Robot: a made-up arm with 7 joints.
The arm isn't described. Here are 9 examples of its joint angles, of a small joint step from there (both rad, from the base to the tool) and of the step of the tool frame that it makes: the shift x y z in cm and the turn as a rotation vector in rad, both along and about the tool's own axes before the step.
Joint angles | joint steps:
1: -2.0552 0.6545 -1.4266 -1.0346 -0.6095 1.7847 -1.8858 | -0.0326 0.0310 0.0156 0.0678 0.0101 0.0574 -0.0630
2: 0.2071 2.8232 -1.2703 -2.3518 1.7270 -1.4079 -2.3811 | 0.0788 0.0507 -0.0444 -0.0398 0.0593 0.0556 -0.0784
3: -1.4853 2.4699 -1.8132 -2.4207 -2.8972 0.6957 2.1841 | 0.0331 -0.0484 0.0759 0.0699 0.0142 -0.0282 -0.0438
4: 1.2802 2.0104 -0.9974 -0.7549 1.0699 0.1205 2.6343 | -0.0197 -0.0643 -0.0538 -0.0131 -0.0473 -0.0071 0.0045
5: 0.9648 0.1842 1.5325 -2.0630 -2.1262 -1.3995 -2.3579 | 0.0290 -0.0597 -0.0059 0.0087 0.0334 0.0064 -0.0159
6: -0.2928 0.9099 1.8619 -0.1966 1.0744 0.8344 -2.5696 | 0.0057 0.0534 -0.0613 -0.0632 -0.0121 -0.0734 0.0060
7: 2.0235 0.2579 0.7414 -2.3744 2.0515 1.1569 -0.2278 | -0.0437 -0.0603 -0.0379 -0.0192 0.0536 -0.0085 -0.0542
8: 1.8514 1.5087 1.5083 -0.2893 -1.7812 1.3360 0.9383 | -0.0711 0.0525 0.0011 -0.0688 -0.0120 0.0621 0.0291
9: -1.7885 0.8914 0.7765 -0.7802 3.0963 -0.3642 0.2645 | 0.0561 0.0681 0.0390 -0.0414 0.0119 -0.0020 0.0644
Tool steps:
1: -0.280 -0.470 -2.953 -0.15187 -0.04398 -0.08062
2: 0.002 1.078 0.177 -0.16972 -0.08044 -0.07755
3: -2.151 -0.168 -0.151 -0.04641 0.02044 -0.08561
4: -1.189 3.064 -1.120 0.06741 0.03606 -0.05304
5: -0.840 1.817 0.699 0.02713 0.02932 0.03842
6: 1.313 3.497 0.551 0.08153 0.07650 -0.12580
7: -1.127 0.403 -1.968 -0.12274 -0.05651 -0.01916
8: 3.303 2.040 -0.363 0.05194 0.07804 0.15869
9: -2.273 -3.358 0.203 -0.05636 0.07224 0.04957
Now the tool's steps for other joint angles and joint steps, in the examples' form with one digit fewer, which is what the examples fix.
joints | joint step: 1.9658 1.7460 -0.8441 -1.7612 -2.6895 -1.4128 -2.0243 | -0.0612 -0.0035 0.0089 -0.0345 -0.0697 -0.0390 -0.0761
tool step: 1.25 0.00 1.31 0.0195 -0.0967 -0.0459
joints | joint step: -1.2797 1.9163 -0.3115 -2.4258 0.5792 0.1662 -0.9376 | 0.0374 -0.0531 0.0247 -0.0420 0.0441 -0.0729 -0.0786
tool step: 1.11 -0.83 -0.46 0.1038 -0.0912 0.0066
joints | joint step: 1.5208 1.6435 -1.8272 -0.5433 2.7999 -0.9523 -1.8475 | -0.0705 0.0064 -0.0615 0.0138 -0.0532 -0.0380 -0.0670
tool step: 0.31 0.88 -0.69 0.0800 -0.0272 -0.0928
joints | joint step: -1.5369 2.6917 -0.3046 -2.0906 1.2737 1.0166 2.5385 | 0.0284 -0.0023 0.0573 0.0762 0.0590 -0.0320 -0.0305
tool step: 0.30 -1.48 0.15 -0.0282 0.0379 0.0434
